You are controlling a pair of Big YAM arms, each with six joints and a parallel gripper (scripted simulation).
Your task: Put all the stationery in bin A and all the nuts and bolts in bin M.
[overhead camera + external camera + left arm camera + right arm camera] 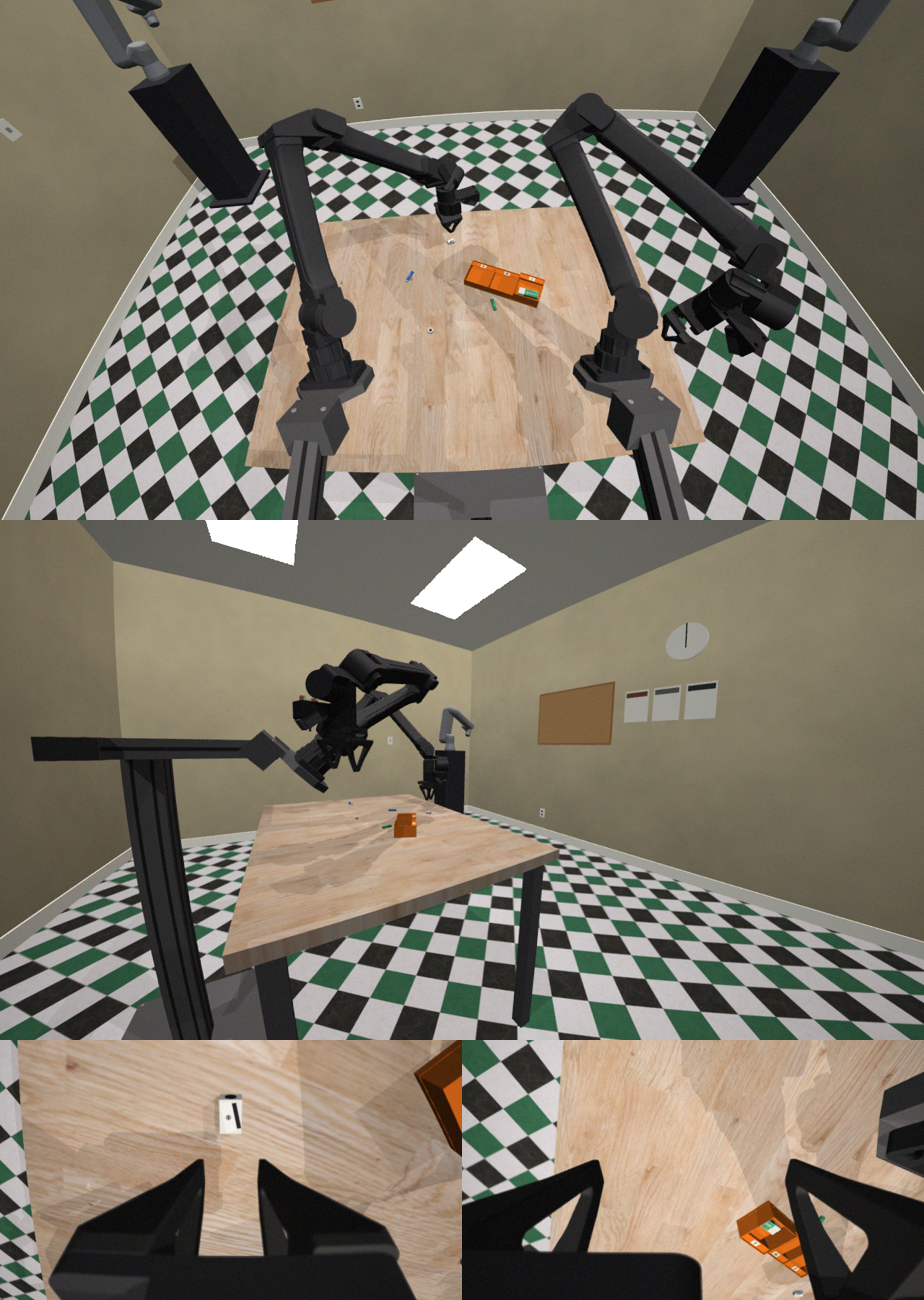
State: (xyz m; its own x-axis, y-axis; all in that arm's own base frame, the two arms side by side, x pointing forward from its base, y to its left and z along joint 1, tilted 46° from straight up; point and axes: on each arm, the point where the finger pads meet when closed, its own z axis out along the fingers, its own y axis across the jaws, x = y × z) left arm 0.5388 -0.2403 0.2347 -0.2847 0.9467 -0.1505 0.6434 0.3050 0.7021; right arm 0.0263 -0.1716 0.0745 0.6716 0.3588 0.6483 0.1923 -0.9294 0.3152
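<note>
My left gripper is now 7 cm above the pencil sharpener. From my left hand the other things lie so: eraser 25 cm to the right, 23 cm behind, 7 cm below; then green cylinder 26 cm behind, 14 cm to the right, 8 cm below; then blue cylinder 15 cm behind, 14 cm to the left, 8 cm below.
</note>
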